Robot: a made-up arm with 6 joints.
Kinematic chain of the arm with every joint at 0, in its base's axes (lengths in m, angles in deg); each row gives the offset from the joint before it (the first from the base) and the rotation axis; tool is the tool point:
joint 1: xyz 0 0 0.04 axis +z
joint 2: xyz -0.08 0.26 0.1 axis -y
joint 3: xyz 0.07 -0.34 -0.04 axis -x
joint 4: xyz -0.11 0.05 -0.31 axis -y
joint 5: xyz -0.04 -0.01 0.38 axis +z
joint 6: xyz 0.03 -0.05 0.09 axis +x
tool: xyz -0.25 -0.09 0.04
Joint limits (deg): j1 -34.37..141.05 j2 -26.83..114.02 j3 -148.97..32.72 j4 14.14..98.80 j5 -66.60..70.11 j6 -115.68..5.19
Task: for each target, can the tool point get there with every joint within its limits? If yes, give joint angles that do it. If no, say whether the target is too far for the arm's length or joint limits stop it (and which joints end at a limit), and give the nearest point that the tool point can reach.
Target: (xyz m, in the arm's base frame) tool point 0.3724 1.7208 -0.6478
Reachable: no: too far | nearest point 0.1654 0.7642 -0.2324 | short by 1.063 m
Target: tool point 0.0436 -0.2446 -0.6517
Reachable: yes | joints 26.07 51.09 3.94 88.10 44.44 -85.38
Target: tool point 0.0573 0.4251 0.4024
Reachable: no: joint limits stop it (at a limit: joint 1, joint 2, joint 4, joint 5, joint 6) | nearest point -0.1178 0.3229 0.3473 | short by 0.210 m
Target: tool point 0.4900 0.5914 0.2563
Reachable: no: joint limits stop it (at a limit: joint 2, joint 4, joint 6) | nearest point 0.5019 0.6057 -0.0111 | short by 0.268 m
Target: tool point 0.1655 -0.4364 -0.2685
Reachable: yes | joints 80.26 53.06 -134.25 28.48 -40.22 -68.22
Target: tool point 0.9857 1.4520 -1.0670
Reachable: no: too far | nearest point 0.3943 0.5808 -0.3824 | short by 1.256 m
